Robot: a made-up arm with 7 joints. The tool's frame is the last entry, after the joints. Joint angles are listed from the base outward. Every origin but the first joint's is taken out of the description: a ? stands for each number. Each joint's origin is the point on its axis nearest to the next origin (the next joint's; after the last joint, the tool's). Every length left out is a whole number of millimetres.
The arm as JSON. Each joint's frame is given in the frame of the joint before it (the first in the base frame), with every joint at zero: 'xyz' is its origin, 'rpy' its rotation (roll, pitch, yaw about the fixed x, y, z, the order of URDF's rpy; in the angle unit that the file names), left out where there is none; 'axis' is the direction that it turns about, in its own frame. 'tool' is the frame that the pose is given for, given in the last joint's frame.
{
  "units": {
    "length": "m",
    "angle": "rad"
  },
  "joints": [
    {
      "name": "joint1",
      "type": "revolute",
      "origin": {
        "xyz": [
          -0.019,
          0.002,
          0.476
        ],
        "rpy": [
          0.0,
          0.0,
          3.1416
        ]
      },
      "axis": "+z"
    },
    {
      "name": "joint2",
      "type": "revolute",
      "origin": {
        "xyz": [
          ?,
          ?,
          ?
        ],
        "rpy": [
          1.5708,
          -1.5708,
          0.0
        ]
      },
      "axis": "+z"
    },
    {
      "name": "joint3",
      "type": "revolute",
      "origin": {
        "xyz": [
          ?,
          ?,
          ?
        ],
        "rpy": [
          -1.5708,
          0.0,
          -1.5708
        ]
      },
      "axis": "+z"
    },
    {
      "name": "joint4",
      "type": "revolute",
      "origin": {
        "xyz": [
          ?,
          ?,
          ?
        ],
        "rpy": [
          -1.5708,
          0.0,
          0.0
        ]
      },
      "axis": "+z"
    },
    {
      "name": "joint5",
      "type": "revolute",
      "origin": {
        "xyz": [
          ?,
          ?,
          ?
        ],
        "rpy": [
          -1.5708,
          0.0,
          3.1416
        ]
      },
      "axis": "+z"
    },
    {
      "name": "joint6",
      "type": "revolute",
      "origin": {
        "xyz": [
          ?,
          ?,
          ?
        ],
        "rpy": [
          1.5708,
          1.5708,
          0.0
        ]
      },
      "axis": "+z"
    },
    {
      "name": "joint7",
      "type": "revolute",
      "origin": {
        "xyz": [
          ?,
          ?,
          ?
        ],
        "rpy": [
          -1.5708,
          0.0,
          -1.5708
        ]
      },
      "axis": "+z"
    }
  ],
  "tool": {
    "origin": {
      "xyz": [
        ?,
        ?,
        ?
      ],
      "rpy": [
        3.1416,
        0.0,
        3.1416
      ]
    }
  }
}
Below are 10 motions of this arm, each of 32 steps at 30 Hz.
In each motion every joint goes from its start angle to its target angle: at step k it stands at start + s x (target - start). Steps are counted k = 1, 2, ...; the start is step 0. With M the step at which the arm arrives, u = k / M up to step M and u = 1 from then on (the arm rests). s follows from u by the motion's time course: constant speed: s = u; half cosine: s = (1 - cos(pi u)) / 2; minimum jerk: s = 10 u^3 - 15 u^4 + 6 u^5.
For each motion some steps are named. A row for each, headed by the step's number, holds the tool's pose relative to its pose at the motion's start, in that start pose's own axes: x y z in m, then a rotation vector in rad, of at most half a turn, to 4 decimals.
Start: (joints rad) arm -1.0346 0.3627 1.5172 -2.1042 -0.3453 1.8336 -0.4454
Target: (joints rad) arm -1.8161 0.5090 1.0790 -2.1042 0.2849 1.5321 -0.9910
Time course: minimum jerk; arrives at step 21
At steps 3, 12, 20, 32:
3: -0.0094 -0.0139 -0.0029 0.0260 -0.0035 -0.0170
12: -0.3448 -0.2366 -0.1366 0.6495 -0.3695 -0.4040
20: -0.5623 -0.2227 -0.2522 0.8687 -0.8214 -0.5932
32: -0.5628 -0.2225 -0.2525 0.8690 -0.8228 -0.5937

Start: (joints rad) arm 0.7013 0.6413 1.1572 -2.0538 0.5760 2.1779 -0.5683
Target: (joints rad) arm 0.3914 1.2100 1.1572 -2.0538 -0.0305 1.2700 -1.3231
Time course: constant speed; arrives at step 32
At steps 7, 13, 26, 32:
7: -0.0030 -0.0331 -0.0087 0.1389 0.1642 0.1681
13: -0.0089 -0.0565 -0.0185 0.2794 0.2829 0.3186
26: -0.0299 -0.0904 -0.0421 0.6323 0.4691 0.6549
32: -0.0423 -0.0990 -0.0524 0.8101 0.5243 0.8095

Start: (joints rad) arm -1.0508 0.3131 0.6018 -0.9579 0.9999 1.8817 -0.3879
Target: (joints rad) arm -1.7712 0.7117 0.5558 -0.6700 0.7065 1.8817 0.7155
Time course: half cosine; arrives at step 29
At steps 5, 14, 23, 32:
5: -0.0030 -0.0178 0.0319 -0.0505 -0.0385 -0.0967
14: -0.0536 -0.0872 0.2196 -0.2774 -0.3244 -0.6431
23: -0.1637 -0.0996 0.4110 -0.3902 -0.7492 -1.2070
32: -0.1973 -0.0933 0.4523 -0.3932 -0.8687 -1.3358

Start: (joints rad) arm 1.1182 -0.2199 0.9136 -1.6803 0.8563 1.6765 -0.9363
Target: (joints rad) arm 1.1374 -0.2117 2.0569 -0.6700 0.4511 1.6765 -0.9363
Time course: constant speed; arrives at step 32
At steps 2, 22, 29, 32:
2: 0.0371 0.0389 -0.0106 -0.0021 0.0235 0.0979
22: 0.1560 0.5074 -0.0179 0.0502 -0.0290 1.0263
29: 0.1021 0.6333 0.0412 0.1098 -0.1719 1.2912
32: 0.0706 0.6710 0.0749 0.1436 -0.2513 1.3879

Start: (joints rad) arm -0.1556 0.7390 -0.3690 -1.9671 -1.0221 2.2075 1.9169
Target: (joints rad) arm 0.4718 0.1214 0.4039 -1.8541 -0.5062 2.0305 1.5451
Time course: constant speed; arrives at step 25
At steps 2, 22, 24, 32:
2: -0.0089 0.0124 0.0672 0.0940 0.0176 0.0283
22: -0.1734 -0.2898 0.6372 1.0117 0.1167 0.6194
24: -0.1891 -0.3545 0.6646 1.0969 0.1113 0.7060
32: -0.1962 -0.3881 0.6754 1.1388 0.1070 0.7509

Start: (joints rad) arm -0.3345 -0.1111 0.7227 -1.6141 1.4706 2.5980 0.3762
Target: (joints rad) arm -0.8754 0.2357 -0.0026 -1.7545 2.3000 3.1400 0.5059
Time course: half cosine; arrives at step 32
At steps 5, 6, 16, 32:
5: 0.0361 -0.0090 0.0235 0.0428 -0.0947 -0.0782
6: 0.0508 -0.0132 0.0342 0.0617 -0.1354 -0.1112
16: 0.2172 -0.1098 0.2528 0.4303 -0.8151 -0.6208
32: 0.2238 -0.2589 0.5332 1.0381 -1.6038 -1.1429

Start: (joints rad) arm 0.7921 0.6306 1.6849 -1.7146 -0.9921 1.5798 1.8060
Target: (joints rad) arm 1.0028 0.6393 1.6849 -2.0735 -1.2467 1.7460 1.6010
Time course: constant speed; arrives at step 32
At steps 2, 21, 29, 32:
2: -0.0162 0.0007 -0.0027 0.0066 -0.0146 0.0442
21: -0.1683 -0.0195 -0.0292 0.0822 -0.1476 0.4766
29: -0.2289 -0.0420 -0.0410 0.1203 -0.2007 0.6650
32: -0.2507 -0.0524 -0.0456 0.1355 -0.2202 0.7365

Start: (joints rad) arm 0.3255 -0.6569 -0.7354 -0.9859 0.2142 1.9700 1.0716
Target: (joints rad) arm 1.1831 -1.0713 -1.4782 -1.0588 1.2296 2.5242 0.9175
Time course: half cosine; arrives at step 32
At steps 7, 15, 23, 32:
7: 0.0450 -0.0281 -0.0054 0.1179 0.0909 -0.1029
15: 0.1644 -0.1438 -0.0705 0.4241 0.2989 -0.4897
23: 0.2272 -0.3132 -0.2071 0.6313 0.3868 -1.0271
32: 0.2202 -0.4077 -0.2860 0.6651 0.3638 -1.3238

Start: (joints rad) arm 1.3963 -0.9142 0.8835 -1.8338 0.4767 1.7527 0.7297
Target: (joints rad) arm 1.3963 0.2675 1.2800 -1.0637 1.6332 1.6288 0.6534
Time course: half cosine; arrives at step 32
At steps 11, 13, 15, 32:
11: 0.0286 0.0154 -0.0294 0.3459 0.4400 0.0562
13: 0.0391 0.0176 -0.0375 0.4743 0.5930 0.0674
15: 0.0511 0.0180 -0.0452 0.6170 0.7549 0.0750
32: 0.1519 -0.0306 -0.0876 1.5891 1.5903 0.0365

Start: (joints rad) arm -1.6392 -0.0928 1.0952 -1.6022 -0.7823 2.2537 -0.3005
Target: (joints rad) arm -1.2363 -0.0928 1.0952 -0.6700 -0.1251 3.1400 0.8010
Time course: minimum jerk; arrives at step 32
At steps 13, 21, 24, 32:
13: -0.0305 -0.0649 0.1699 0.0151 -0.6331 -0.5905
21: -0.1603 -0.1058 0.3401 0.4343 -1.5323 -1.2885
24: -0.2051 -0.1092 0.3697 0.6390 -1.7742 -1.4334
32: -0.2442 -0.1099 0.3891 0.8461 -1.9740 -1.5307

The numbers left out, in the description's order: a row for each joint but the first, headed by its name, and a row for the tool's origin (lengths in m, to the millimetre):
joint2: 0.002 0.036 0.0
joint3: 0.165 -0.005 0.0
joint4: -0.09 -0.012 0.0
joint5: 0.112 -0.42 0.0
joint6: -0.013 -0.011 0.0
joint7: -0.023 0.069 0.0
tool: -0.001 -0.015 0.0

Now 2 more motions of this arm.
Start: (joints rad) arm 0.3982 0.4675 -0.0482 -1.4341 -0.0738 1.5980 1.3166
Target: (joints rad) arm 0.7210 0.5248 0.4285 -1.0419 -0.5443 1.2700 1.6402
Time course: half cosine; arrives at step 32
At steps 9, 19, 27, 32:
9: -0.0854 0.0111 0.0324 -0.0026 -0.0904 0.0748
19: -0.2893 -0.0202 0.1023 0.0561 -0.3018 0.2131
27: -0.3977 -0.0762 0.1389 0.1350 -0.4062 0.2647
32: -0.4164 -0.0898 0.1455 0.1536 -0.4229 0.2717

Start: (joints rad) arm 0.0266 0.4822 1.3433 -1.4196 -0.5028 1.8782 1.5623
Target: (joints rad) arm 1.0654 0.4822 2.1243 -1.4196 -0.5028 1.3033 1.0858
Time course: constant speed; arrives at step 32
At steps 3, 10, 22, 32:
3: -0.0848 0.0109 0.0158 -0.0142 0.0599 0.1947
10: -0.2741 -0.0145 0.0706 -0.0387 0.1832 0.6567
22: -0.5053 -0.1969 0.2082 -0.0421 0.3400 1.4666
32: -0.5515 -0.4187 0.3367 0.0099 0.4109 2.1498

